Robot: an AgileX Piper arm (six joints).
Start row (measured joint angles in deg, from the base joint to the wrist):
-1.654 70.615 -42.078 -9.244 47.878 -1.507
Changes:
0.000 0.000 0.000 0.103 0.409 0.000
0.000 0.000 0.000 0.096 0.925 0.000
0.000 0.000 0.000 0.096 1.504 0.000
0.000 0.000 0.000 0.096 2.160 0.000
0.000 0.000 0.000 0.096 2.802 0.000
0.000 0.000 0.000 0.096 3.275 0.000
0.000 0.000 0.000 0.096 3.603 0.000
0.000 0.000 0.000 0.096 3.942 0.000
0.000 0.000 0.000 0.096 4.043 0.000
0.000 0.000 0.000 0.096 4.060 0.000
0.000 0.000 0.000 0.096 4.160 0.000
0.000 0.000 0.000 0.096 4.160 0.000
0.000 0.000 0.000 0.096 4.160 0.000
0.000 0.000 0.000 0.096 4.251 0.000
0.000 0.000 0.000 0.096 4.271 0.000
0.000 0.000 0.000 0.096 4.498 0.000
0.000 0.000 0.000 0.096 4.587 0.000
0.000 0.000 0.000 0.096 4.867 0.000
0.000 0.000 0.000 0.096 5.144 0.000
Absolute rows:
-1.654 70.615 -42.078 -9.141 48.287 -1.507
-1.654 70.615 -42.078 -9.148 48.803 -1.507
-1.654 70.615 -42.078 -9.148 49.382 -1.507
-1.654 70.615 -42.078 -9.148 50.038 -1.507
-1.654 70.615 -42.078 -9.148 50.680 -1.507
-1.654 70.615 -42.078 -9.148 51.153 -1.507
-1.654 70.615 -42.078 -9.148 51.481 -1.507
-1.654 70.615 -42.078 -9.148 51.820 -1.507
-1.654 70.615 -42.078 -9.148 51.921 -1.507
-1.654 70.615 -42.078 -9.148 51.938 -1.507
-1.654 70.615 -42.078 -9.148 52.038 -1.507
-1.654 70.615 -42.078 -9.148 52.038 -1.507
-1.654 70.615 -42.078 -9.148 52.038 -1.507
-1.654 70.615 -42.078 -9.148 52.129 -1.507
-1.654 70.615 -42.078 -9.148 52.149 -1.507
-1.654 70.615 -42.078 -9.148 52.376 -1.507
-1.654 70.615 -42.078 -9.148 52.465 -1.507
-1.654 70.615 -42.078 -9.148 52.745 -1.507
-1.654 70.615 -42.078 -9.148 53.022 -1.507

